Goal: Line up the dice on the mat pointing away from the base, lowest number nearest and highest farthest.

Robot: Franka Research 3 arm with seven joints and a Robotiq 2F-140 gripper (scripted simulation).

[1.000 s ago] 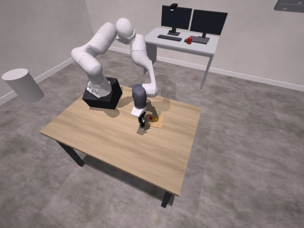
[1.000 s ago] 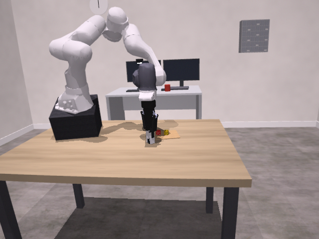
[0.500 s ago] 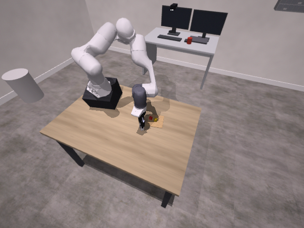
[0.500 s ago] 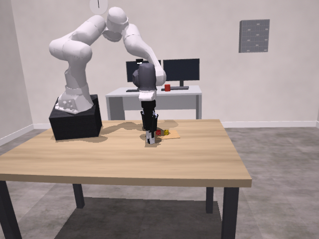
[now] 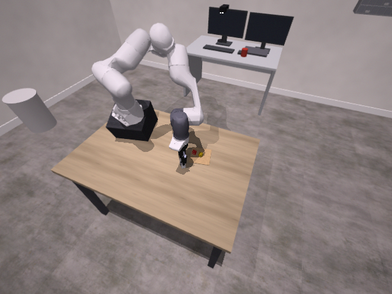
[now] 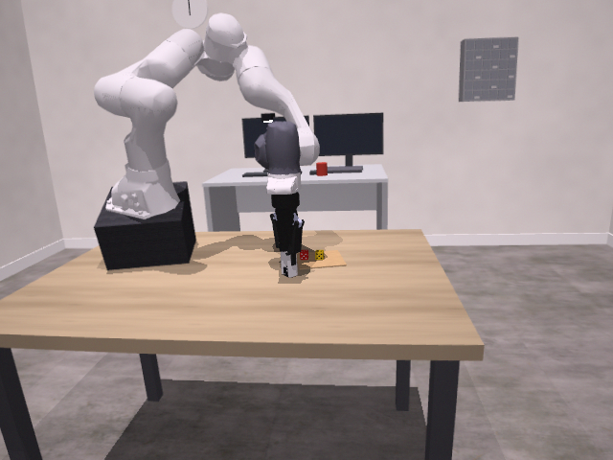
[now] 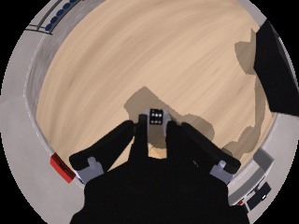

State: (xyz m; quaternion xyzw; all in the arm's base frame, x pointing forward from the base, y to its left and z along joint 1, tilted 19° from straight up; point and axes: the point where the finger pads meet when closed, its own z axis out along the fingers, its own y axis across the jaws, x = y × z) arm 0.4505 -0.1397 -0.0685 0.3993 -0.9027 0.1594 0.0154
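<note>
My hand is 7 cm short of the yellow die, 13 cm to the right of it and 2 cm above it. Also, from my hand: black die: 2 cm below; then red die: 2 cm ahead, 13 cm to the left, 2 cm below; then tan mat: 7 cm ahead, 13 cm to the left, 3 cm below.
</note>
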